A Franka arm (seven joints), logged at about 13 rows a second.
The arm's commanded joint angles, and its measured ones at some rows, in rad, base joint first. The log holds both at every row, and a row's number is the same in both.
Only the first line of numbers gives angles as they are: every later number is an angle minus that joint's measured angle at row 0.
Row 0, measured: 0.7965 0.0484 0.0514 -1.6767 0.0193 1.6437 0.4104
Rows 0 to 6, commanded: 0.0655 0.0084 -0.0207 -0.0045 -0.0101 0.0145 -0.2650; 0.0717 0.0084 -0.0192 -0.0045 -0.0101 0.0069 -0.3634; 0.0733 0.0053 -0.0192 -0.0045 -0.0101 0.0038 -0.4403; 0.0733 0.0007 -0.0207 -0.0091 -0.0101 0.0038 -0.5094; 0.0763 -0.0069 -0.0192 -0.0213 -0.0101 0.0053 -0.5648; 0.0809 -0.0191 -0.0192 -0.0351 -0.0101 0.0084 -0.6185; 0.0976 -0.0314 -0.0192 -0.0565 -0.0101 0.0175 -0.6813
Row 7, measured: 0.0726 0.0150 -0.0145 -0.0048 -0.0037 0.0066 -0.5713
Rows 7 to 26, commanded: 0.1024 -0.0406 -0.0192 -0.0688 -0.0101 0.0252 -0.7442; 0.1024 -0.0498 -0.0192 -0.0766 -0.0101 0.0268 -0.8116; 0.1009 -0.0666 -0.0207 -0.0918 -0.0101 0.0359 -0.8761; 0.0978 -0.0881 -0.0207 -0.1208 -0.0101 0.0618 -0.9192; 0.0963 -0.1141 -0.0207 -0.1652 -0.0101 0.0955 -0.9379; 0.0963 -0.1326 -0.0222 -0.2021 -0.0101 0.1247 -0.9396; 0.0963 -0.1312 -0.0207 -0.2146 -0.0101 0.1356 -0.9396; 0.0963 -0.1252 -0.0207 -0.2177 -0.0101 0.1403 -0.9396; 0.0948 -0.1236 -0.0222 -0.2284 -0.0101 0.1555 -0.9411; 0.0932 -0.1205 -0.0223 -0.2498 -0.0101 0.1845 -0.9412; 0.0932 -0.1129 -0.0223 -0.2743 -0.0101 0.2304 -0.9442; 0.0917 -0.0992 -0.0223 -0.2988 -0.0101 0.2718 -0.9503; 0.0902 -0.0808 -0.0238 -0.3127 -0.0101 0.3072 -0.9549; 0.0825 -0.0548 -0.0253 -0.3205 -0.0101 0.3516 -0.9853; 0.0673 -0.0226 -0.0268 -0.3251 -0.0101 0.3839 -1.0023; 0.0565 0.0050 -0.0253 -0.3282 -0.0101 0.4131 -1.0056; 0.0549 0.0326 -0.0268 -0.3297 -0.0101 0.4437 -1.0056; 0.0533 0.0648 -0.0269 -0.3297 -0.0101 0.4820 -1.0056; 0.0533 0.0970 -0.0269 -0.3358 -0.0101 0.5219 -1.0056; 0.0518 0.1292 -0.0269 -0.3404 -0.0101 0.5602 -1.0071
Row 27, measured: 0.0599 0.0845 -0.0327 -0.3333 -0.0044 0.5025 -0.9884
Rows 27 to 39, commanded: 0.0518 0.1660 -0.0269 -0.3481 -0.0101 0.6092 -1.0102; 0.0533 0.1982 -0.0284 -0.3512 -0.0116 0.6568 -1.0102; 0.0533 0.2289 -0.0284 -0.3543 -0.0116 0.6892 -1.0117; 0.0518 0.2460 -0.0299 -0.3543 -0.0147 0.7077 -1.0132; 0.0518 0.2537 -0.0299 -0.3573 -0.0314 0.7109 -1.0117; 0.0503 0.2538 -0.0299 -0.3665 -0.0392 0.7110 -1.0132; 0.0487 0.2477 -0.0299 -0.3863 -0.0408 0.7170 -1.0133; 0.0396 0.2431 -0.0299 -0.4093 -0.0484 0.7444 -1.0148; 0.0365 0.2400 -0.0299 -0.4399 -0.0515 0.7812 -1.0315; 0.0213 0.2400 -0.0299 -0.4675 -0.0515 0.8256 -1.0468; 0.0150 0.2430 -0.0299 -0.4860 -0.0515 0.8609 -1.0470; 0.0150 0.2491 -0.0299 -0.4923 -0.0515 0.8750 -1.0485; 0.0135 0.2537 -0.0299 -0.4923 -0.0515 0.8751 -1.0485
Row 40, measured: 0.0278 0.2738 -0.0379 -0.4544 -0.0382 0.8470 -1.0311
